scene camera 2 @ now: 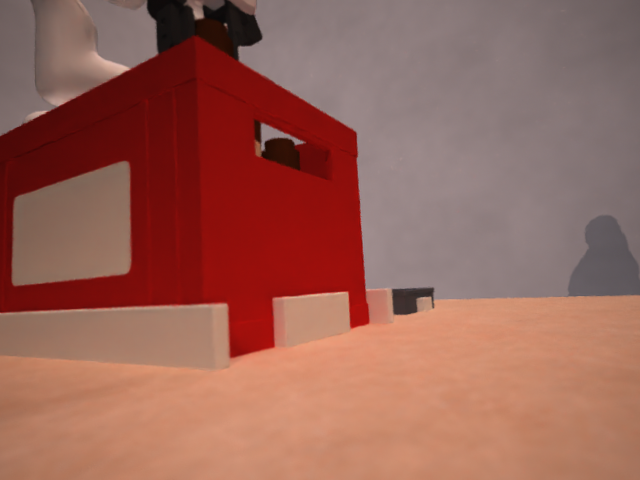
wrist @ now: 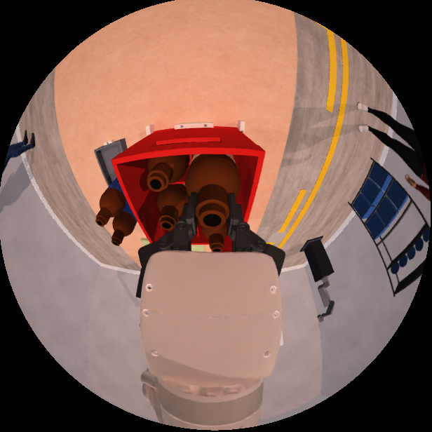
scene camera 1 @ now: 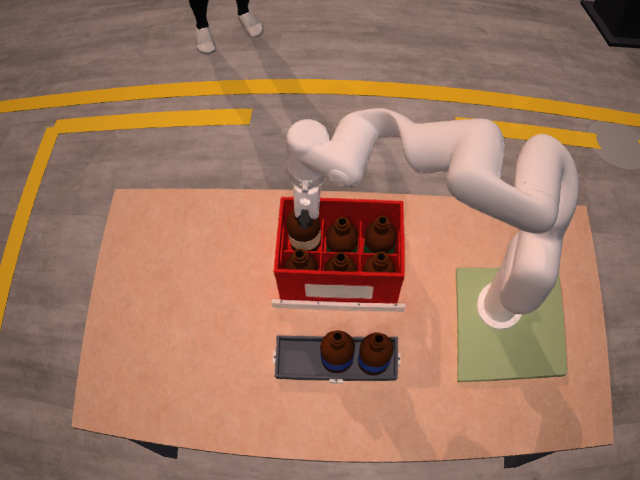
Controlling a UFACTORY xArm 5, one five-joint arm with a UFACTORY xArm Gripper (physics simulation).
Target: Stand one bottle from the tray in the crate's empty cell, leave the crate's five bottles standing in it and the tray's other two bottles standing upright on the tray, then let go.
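Places are measured from the arm's base along level axes (x ahead, y left, z up), in millimetres.
Pixels of known places: gripper, between the fingertips: (scene camera 1: 305, 216); arm's base, origin of its link: (scene camera 1: 500, 306).
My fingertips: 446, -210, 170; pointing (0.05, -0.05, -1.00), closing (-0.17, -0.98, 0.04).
Note:
Ahead of a thing's pixels: the offset from my fingertips to its top centre, as dx, dy, dz.
My gripper (scene camera 1: 305, 219) (scene camera 2: 211, 29) (wrist: 212, 201) is shut on the neck of a brown bottle with a cream label @(+7, -3, +38) (scene camera 1: 303, 229) (scene camera 2: 214, 36) (wrist: 212, 175). This bottle looks upright, its body down in the far left cell of the red crate @(-70, +48, -15) (scene camera 1: 286, 287) (scene camera 2: 279, 232) (wrist: 240, 142) as scene camera 1 sees it. Its base is hidden, so I cannot tell if it touches the crate floor. The crate's other five bottles stand in their cells, among them one bottle @(-78, +8, -27) (scene camera 1: 341, 237) beside it. Two blue-labelled bottles @(-34, +271, -30) (scene camera 1: 337, 352) @(-116, +288, -30) (scene camera 1: 375, 353) stand upright on the grey tray (scene camera 1: 299, 359) (scene camera 2: 405, 301).
White strips (scene camera 1: 338, 305) (scene camera 2: 113, 335) (wrist: 193, 125) lie along the crate's base. Red dividers and walls stand close around the held bottle. The arm's base stands on a green mat (scene camera 1: 475, 356) at the right. A person's legs (scene camera 1: 199, 15) show beyond the table.

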